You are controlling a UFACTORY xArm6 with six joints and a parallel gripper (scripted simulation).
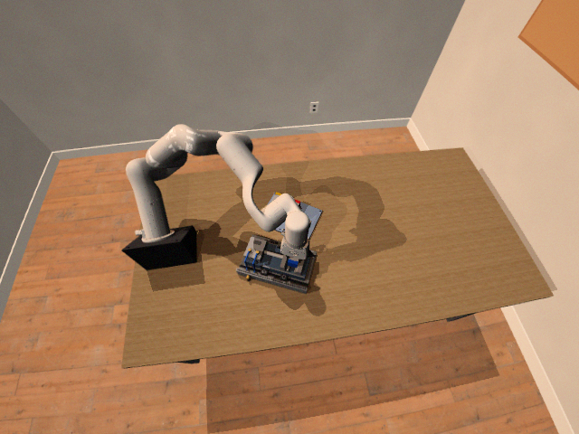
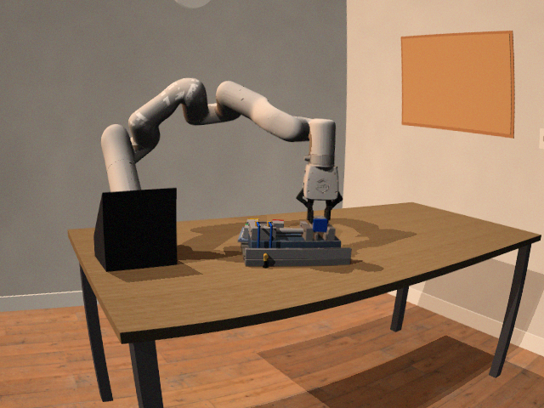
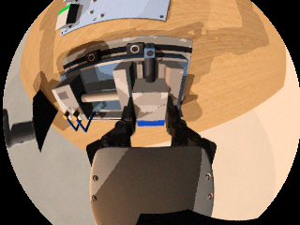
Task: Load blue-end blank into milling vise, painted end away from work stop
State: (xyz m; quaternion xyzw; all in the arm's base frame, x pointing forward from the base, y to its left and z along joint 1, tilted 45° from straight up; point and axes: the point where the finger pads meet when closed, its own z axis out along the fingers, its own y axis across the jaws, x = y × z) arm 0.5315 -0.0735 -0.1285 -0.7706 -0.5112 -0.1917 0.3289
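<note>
Right now the blue-ended blank is 20 mm below my hand. From my hand the other things lie so: work stop rod (20 mm ahead, 40 mm to the left, 30 mm below); milling vise (60 mm behind, 30 mm to the left, 80 mm below); fixed jaw (30 mm ahead, 10 mm to the right, 40 mm below).
</note>
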